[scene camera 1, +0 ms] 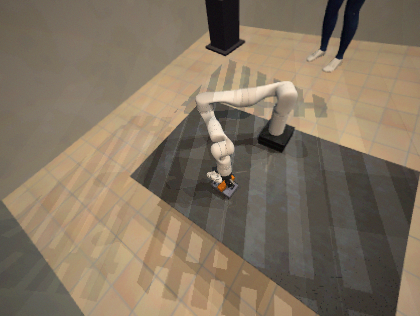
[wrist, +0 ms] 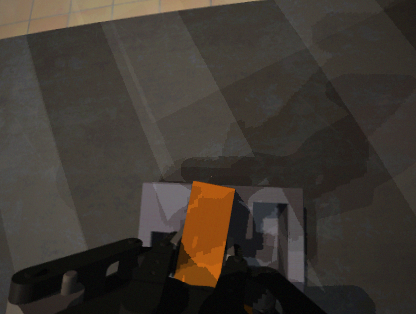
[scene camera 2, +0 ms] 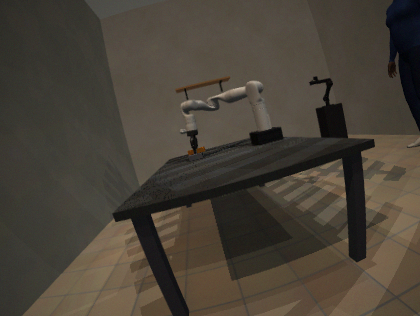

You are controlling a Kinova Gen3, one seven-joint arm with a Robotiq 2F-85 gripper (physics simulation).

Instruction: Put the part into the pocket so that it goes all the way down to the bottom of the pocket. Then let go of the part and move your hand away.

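Frame: origin at the arm's base, x right, y ahead, z up, level; millimetres.
Seen in the pictures: gripper, fingertip midpoint: [scene camera 1: 225,184] [wrist: 205,243] [scene camera 2: 196,153]; arm's base at its link origin: [scene camera 1: 275,130] [scene camera 2: 264,129].
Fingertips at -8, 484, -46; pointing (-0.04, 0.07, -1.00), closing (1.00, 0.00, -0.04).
Offsets run from my fingertips to a thing's top centre, as dx, dy, dz. "pt": to the spot under its first point. Level surfaces: height alone.
The orange part {+15, -5, +34} [scene camera 1: 222,186] [scene camera 2: 201,149] [wrist: 206,225] is between the fingers of my gripper [scene camera 1: 227,180] [scene camera 2: 194,149] [wrist: 205,243], which is shut on it. The grey block with the pocket {+9, +6, +3} [scene camera 1: 230,193] [scene camera 2: 196,157] [wrist: 162,200] lies directly under the part. In the wrist view the part's long edges are slightly turned against the block's edges. Dark recess of the pocket {pt +53, +29, -28} [wrist: 267,215] shows to the right of the part, and another dark opening shows at its left. The part is at or just above the block's top; its underside and any contact are hidden.
The block lies on the dark table {dz -33} [scene camera 1: 300,215] [scene camera 2: 240,167] [wrist: 125,100], near one end. The arm's black base [scene camera 1: 276,138] [scene camera 2: 266,135] stands on the table. A dark pedestal [scene camera 1: 223,25] [scene camera 2: 332,120] and a person [scene camera 1: 345,30] [scene camera 2: 406,40] stand beyond the table.
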